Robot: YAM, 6 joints.
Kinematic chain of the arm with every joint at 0, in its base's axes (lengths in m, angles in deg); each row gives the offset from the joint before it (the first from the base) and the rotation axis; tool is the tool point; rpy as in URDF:
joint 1: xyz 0 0 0.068 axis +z
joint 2: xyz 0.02 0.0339 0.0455 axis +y
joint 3: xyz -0.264 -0.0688 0 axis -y
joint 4: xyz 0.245 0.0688 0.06 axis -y
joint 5: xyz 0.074 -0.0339 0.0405 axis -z
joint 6: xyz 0.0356 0 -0.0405 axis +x
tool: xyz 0 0 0 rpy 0 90 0
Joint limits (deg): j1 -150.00..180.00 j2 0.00..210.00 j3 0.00..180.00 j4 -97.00..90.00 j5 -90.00..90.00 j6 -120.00..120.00
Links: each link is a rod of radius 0.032 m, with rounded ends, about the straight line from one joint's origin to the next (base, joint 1, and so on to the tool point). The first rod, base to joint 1, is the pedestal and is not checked.
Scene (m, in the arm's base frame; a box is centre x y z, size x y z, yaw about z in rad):
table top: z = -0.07
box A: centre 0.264 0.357 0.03 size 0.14 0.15 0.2 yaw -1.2
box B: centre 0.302 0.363 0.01 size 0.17 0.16 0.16 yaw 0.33
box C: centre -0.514 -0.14 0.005 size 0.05 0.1 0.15 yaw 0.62
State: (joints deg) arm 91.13 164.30 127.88 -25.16 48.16 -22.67
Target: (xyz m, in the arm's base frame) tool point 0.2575 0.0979 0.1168
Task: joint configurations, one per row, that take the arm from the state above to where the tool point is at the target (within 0.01 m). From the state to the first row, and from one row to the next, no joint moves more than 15 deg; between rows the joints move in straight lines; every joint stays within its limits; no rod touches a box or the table.
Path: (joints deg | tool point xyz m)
1: 82.59 152.77 121.42 -30.21 48.33 -22.67 | 0.0962 0.5337 0.0722
2: 74.05 141.24 114.96 -35.25 48.50 -22.67 | 0.1682 0.4913 0.1383
3: 65.52 129.70 108.51 -40.30 48.67 -22.67 | 0.2254 0.4306 0.1983
4: 56.98 118.17 102.05 -45.34 48.85 -22.67 | 0.2640 0.3570 0.2503
5: 46.86 116.51 88.43 -52.89 49.76 -22.67 | 0.2916 0.2714 0.1916
6: 36.75 114.85 74.81 -60.44 50.68 -22.67 | 0.2885 0.1811 0.1464
7: 26.63 113.20 61.20 -67.99 51.60 -22.67 | 0.2575 0.0979 0.1168

